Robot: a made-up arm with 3 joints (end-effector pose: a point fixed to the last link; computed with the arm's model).
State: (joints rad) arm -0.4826 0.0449 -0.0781
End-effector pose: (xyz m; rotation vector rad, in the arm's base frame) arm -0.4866 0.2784 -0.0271 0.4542 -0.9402 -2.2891
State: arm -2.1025 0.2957 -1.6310
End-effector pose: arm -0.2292 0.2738 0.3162 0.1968 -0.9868 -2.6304
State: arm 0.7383 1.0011 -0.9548
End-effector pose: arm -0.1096 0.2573 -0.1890 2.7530 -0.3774 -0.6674
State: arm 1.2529 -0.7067 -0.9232
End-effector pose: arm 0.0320 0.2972 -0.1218 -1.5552 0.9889 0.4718
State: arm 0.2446 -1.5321 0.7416
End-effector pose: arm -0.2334 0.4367 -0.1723 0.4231 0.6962 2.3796
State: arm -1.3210 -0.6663 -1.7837
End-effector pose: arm -0.3424 0.2775 0.1904 1.0609 -2.1462 -1.5380
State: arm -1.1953 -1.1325 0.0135
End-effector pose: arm -0.4659 0.3700 0.1711 -1.2716 -1.6892 -1.9034
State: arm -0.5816 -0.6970 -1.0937
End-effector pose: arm -0.3958 0.2904 -0.0098 -0.9455 2.2530 1.8472
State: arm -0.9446 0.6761 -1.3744
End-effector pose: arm -0.4020 0.2717 0.1042 1.6503 -0.5505 -2.5683
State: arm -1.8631 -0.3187 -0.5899
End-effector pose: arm -0.3412 0.2990 0.3541 -0.7357 -0.9280 -1.9538
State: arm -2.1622 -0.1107 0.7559
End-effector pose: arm -0.1717 0.2909 0.4873 -1.8964 0.4251 -1.0306
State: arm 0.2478 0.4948 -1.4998
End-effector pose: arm -0.2448 0.2734 -0.1223 -2.5445 0.6145 0.9845
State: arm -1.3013 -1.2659 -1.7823
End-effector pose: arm -0.3432 0.2761 0.1794 0.7404 -2.4213 -0.8369
